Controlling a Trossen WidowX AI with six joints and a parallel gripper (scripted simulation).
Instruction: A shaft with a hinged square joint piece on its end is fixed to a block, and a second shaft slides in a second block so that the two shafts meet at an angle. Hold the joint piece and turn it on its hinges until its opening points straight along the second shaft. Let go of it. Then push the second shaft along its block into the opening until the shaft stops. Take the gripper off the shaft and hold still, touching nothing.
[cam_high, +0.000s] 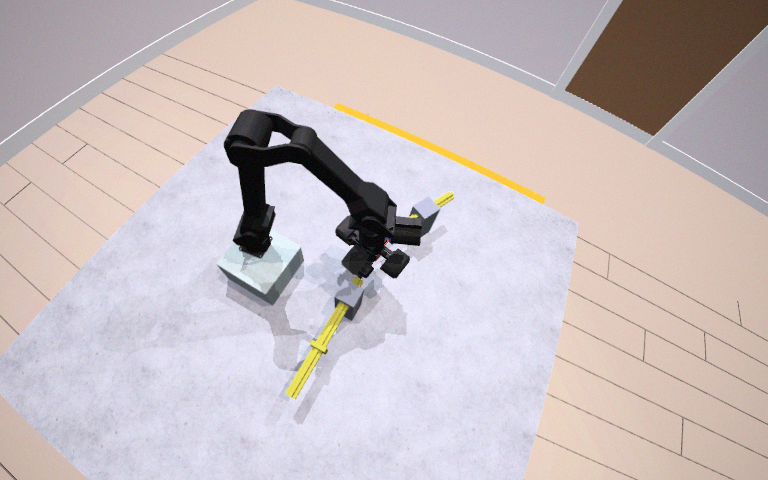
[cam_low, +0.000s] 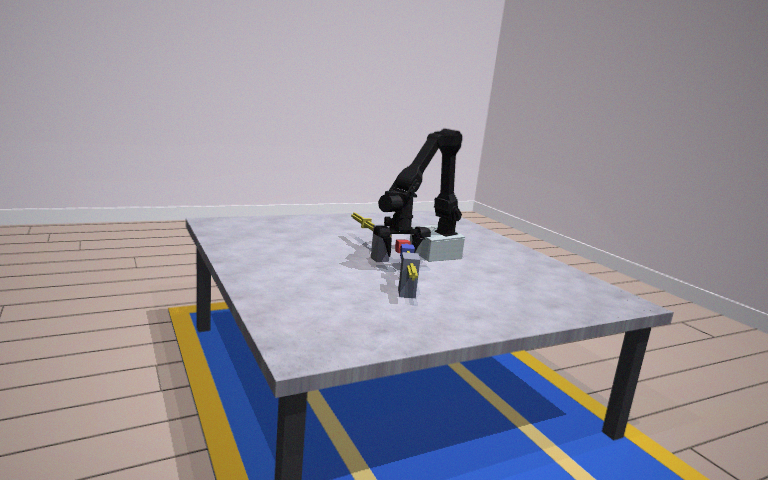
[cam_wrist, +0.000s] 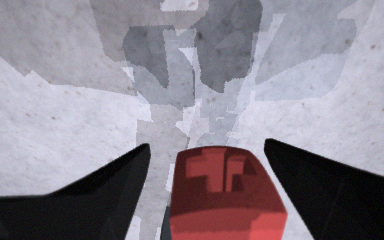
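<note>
Right now my gripper tip is 40 mm below the red joint piece and 10 mm to the right of it.
</note>
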